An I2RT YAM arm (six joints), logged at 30 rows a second.
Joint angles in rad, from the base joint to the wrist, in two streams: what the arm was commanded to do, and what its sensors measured. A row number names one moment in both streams.
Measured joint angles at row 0:
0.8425, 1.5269, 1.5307, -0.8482, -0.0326, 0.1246
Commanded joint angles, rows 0 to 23:
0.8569, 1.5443, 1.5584, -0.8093, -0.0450, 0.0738
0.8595, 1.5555, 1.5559, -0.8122, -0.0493, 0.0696
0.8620, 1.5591, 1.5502, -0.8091, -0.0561, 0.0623
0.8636, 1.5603, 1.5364, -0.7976, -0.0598, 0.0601
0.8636, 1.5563, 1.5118, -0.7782, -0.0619, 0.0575
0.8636, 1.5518, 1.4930, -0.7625, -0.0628, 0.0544
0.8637, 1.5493, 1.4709, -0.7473, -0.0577, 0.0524
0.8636, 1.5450, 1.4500, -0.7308, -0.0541, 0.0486
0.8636, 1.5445, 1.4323, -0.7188, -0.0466, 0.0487
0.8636, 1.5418, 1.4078, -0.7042, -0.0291, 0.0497
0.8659, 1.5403, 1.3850, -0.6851, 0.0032, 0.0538
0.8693, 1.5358, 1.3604, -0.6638, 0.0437, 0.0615
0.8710, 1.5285, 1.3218, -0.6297, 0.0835, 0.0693
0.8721, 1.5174, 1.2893, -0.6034, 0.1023, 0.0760
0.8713, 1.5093, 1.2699, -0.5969, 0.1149, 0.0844
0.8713, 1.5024, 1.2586, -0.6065, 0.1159, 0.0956
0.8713, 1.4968, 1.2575, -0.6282, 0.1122, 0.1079
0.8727, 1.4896, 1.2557, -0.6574, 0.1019, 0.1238
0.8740, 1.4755, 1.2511, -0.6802, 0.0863, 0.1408
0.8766, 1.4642, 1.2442, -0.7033, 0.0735, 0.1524
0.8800, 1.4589, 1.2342, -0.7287, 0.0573, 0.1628
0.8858, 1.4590, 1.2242, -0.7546, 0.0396, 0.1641
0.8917, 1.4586, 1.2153, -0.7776, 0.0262, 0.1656
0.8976, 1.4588, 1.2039, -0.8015, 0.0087, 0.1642
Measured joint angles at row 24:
0.8772, 1.4860, 1.2270, -0.7189, 0.0452, 0.1307
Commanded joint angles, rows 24 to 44:
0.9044, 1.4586, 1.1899, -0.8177, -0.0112, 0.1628
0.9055, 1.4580, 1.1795, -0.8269, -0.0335, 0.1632
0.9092, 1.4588, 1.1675, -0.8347, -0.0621, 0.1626
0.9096, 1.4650, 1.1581, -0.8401, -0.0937, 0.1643
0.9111, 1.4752, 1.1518, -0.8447, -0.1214, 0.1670
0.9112, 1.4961, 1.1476, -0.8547, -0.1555, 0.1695
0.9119, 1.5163, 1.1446, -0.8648, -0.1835, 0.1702
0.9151, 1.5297, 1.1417, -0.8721, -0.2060, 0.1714
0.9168, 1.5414, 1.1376, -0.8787, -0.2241, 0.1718
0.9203, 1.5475, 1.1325, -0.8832, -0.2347, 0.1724
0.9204, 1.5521, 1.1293, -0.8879, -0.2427, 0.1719
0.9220, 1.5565, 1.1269, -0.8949, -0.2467, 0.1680
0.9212, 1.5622, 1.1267, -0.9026, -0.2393, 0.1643
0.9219, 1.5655, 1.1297, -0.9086, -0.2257, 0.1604
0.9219, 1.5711, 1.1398, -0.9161, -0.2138, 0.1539
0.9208, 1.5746, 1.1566, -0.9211, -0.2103, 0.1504
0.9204, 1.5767, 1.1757, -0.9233, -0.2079, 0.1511
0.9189, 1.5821, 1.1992, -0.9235, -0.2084, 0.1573
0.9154, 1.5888, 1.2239, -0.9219, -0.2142, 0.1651
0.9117, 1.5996, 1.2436, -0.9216, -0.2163, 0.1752
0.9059, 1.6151, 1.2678, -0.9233, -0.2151, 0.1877
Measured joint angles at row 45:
0.9131, 1.5902, 1.1927, -0.9119, -0.1997, 0.1612
